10 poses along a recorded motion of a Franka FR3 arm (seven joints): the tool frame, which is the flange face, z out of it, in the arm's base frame.
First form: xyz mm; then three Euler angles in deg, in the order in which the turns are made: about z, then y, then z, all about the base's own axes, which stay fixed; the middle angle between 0 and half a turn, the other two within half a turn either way.
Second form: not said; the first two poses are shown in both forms.
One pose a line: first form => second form
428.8, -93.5, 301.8, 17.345, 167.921, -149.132 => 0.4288, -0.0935, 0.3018, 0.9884, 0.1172, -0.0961, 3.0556
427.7, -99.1, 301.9, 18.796, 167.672, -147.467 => 0.4277, -0.0991, 0.3019, 0.9882, 0.1190, -0.0969, 3.0486
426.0, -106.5, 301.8, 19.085, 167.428, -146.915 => 0.4260, -0.1065, 0.3018, 0.9877, 0.1213, -0.0985, 3.0453
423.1, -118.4, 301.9, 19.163, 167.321, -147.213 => 0.4231, -0.1184, 0.3019, 0.9880, 0.1180, -0.0994, 3.0448
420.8, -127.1, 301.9, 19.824, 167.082, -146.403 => 0.4208, -0.1271, 0.3019, 0.9877, 0.1193, -0.1006, 3.0404
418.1, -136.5, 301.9, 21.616, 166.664, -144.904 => 0.4181, -0.1365, 0.3019, 0.9879, 0.1167, -0.1023, 3.0312
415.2, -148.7, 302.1, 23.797, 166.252, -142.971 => 0.4152, -0.1487, 0.3021, 0.9880, 0.1146, -0.1034, 3.0203
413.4, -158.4, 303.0, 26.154, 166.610, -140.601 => 0.4134, -0.1584, 0.3030, 0.9885, 0.1148, -0.0982, 3.0153
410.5, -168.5, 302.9, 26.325, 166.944, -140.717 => 0.4105, -0.1685, 0.3029, 0.9890, 0.1123, -0.0957, 3.0183
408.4, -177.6, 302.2, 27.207, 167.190, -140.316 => 0.4084, -0.1776, 0.3022, 0.9897, 0.1082, -0.0933, 3.0185
